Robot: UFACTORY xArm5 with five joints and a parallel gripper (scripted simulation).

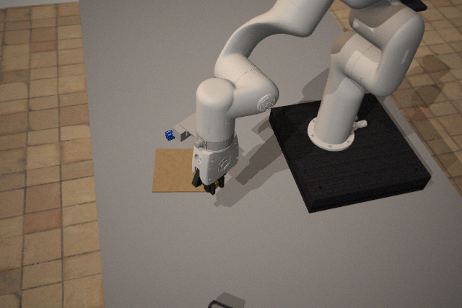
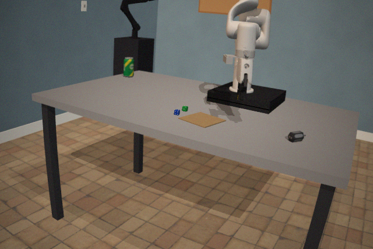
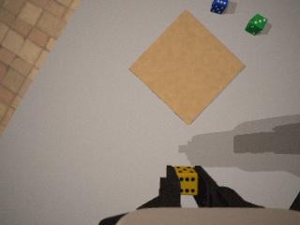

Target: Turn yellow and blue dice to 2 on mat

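My hand is 140 mm to the left of the mat, 120 mm above it and 40 mm short of it. The rest, counted from my hand: blue die (260 mm to the right, 110 mm below, 40 mm ahead); green die (260 mm to the right, 110 mm below, 30 mm behind); yellow die (10 mm below).
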